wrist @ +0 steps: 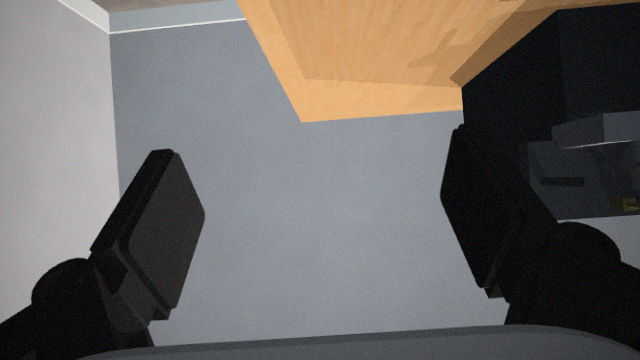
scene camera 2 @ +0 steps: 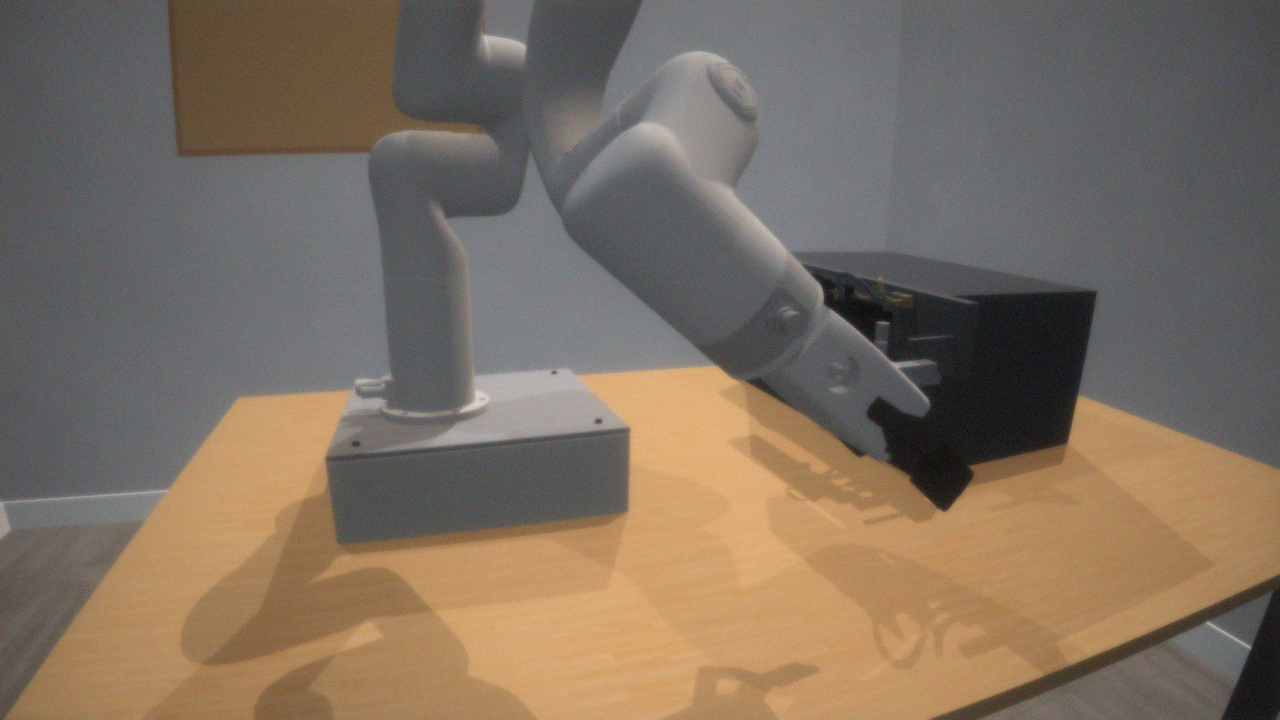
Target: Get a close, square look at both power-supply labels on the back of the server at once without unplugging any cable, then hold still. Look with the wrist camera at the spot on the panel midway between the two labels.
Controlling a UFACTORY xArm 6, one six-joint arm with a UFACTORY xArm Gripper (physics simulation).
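Seen in the pictures: gripper, fingertip midpoint: (wrist: 317,172) (scene camera 2: 911,465); arm's base, link origin: (scene camera 2: 435,409).
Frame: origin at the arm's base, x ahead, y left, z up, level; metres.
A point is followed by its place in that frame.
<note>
The dark server (scene camera 2: 1033,376) {y -0.037, x 0.781, z 0.028 m} (wrist: 510,90) {y -0.054, x 0.697, z -0.029 m} stands on the right of the table; in the wrist view it is upside down at the upper right edge, partly behind a finger. Its back panel is seen steeply from the side and is partly hidden by my arm in the scene view. A light grey part (scene camera 2: 919,370) {y -0.096, x 0.554, z 0.060 m} (wrist: 577,132) {y -0.096, x 0.550, z 0.053 m} sticks out from its back. I cannot make out either power-supply label in these views. My gripper (scene camera 2: 941,481) {y -0.377, x 0.367, z 0.079 m} (wrist: 317,172) {y -0.377, x 0.367, z 0.079 m} is open and empty, low beside the near end of the server. The wrist view's middle shows the wall.
Yellow and blue pieces (scene camera 2: 881,291) {y -0.048, x 0.519, z 0.145 m} show along the top of the server's back. The wooden table (scene camera 2: 680,582) {y -0.247, x 0.238, z -0.087 m} (wrist: 370,50) {y -0.262, x 0.686, z -0.088 m} carries the grey base box (scene camera 2: 483,483) {y -0.130, x 0.060, z -0.035 m} under my arm. Shadows lie on the table. An orange board (scene camera 2: 286,80) hangs on the wall behind.
</note>
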